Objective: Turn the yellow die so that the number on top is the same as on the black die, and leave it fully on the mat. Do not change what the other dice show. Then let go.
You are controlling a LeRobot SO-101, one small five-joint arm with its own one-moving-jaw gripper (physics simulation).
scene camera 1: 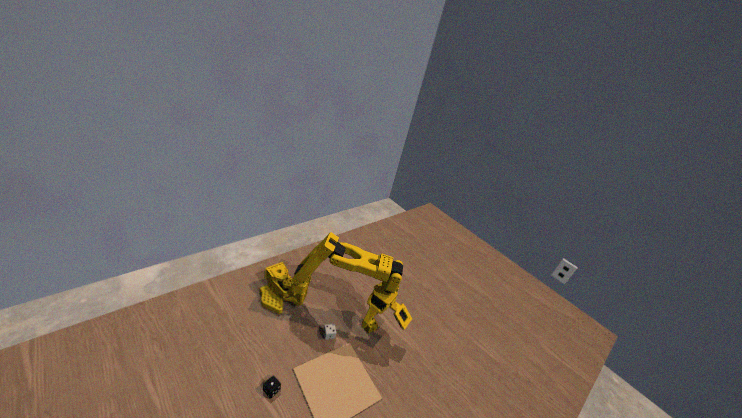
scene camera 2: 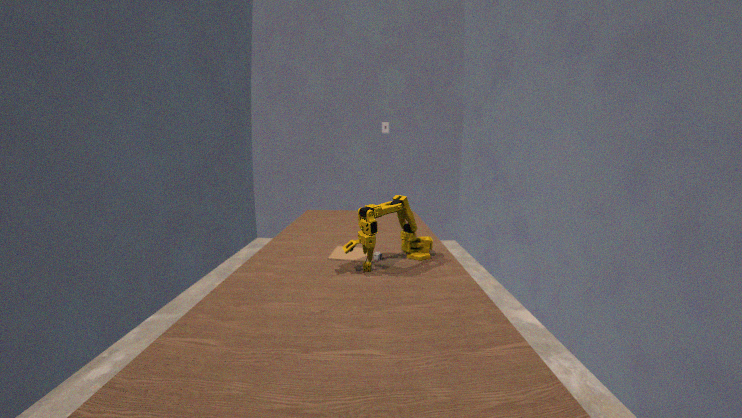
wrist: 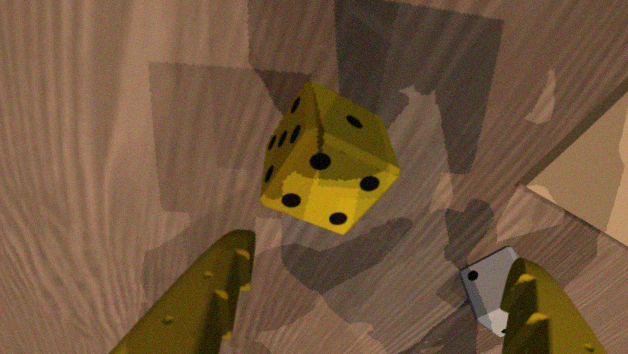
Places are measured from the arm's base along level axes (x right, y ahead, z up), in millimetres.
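Pixels of known places: hand at its tool point: point(scene camera 1: 375, 313) point(scene camera 2: 369, 260) point(wrist: 253, 252); arm's base at its link origin: point(scene camera 1: 286, 301) point(scene camera 2: 412, 255).
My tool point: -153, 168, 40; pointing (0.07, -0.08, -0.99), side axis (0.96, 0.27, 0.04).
Observation:
For each thing: its middle in the pictures, then the offset to it from my tool point, as dx, dy, dz.
- yellow die at the middle of its body: point(wrist: 326, 158) point(scene camera 1: 370, 324) point(scene camera 2: 367, 266) +15, +8, -28
- black die at the middle of its body: point(scene camera 1: 271, 386) +278, +10, -28
- tan mat at the middle of its body: point(scene camera 1: 337, 383) point(scene camera 2: 350, 253) +163, +74, -38
- white die at the middle of its body: point(wrist: 503, 292) point(scene camera 1: 329, 331) point(scene camera 2: 377, 256) +112, -32, -28
The yellow die point(wrist: 330, 192) point(scene camera 1: 369, 326) lies off the mat on the table. In the wrist view its four-pip face looks uppermost, with five-pip and one-pip sides showing. My gripper point(scene camera 1: 386, 325) point(wrist: 382, 247) is open, with a wide gap between its jaws; the die lies beyond the tips, not between them. In scene camera 2 the fixed jaw overlaps the die, so contact there is unclear. The black die point(scene camera 1: 271, 387) shows one pip on top and stands left of the tan mat point(scene camera 1: 337, 384) point(scene camera 2: 341, 253) point(wrist: 595, 160).
The white die point(scene camera 1: 329, 331) point(scene camera 2: 378, 255) point(wrist: 487, 280) stands on the table between the arm base and the mat, partly behind one jaw in the wrist view. The arm base point(scene camera 1: 280, 290) point(scene camera 2: 419, 248) stands behind the white die. The table edge runs beyond the base.

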